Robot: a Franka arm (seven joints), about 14 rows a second.
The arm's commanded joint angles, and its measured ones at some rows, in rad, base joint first. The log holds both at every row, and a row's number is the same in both.
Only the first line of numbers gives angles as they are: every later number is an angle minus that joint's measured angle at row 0.
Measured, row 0:
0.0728 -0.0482 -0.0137 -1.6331 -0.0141 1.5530 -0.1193
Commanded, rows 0 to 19:
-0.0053 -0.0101 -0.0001 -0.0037 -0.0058 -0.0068 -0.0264
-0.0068 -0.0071 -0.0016 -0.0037 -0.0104 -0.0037 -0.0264
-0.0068 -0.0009 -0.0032 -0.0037 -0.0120 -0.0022 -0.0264
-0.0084 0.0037 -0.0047 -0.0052 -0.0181 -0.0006 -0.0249
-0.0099 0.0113 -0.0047 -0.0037 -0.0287 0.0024 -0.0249
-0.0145 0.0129 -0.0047 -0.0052 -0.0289 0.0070 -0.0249
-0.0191 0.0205 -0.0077 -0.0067 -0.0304 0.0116 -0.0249
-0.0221 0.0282 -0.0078 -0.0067 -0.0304 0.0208 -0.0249
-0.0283 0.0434 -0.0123 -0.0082 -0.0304 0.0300 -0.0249
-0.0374 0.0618 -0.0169 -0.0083 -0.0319 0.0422 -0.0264
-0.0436 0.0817 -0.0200 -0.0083 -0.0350 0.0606 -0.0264
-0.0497 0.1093 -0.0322 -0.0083 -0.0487 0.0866 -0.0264
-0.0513 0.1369 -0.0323 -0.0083 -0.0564 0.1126 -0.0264
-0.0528 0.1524 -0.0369 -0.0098 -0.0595 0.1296 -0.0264
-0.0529 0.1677 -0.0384 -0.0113 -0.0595 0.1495 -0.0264
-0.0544 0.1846 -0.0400 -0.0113 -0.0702 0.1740 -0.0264
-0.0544 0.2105 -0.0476 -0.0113 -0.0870 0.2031 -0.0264
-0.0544 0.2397 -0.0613 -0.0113 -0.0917 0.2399 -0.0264
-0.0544 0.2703 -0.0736 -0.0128 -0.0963 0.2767 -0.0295
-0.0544 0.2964 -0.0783 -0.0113 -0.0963 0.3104 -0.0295
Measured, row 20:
-0.0492 0.2481 -0.0647 -0.0177 -0.0843 0.2546 -0.0120
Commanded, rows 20 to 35:
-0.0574 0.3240 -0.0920 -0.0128 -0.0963 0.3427 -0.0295
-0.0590 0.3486 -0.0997 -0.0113 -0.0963 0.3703 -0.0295
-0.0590 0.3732 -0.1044 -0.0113 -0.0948 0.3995 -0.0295
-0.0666 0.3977 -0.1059 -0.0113 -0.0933 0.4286 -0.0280
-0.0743 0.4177 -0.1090 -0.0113 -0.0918 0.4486 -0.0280
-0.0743 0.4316 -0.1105 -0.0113 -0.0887 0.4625 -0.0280
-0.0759 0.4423 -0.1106 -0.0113 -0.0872 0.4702 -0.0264
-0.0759 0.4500 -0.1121 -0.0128 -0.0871 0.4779 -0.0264
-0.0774 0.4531 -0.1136 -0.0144 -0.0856 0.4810 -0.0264
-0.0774 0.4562 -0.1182 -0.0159 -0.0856 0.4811 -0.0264
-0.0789 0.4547 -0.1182 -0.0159 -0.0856 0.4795 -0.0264
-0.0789 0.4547 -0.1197 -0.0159 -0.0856 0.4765 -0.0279
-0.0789 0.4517 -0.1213 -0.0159 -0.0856 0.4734 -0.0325
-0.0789 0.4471 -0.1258 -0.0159 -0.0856 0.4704 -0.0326
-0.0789 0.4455 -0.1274 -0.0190 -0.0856 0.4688 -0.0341
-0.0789 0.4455 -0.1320 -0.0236 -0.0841 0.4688 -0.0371
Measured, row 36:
-0.0728 0.4585 -0.1272 -0.0160 -0.0857 0.4749 -0.0138
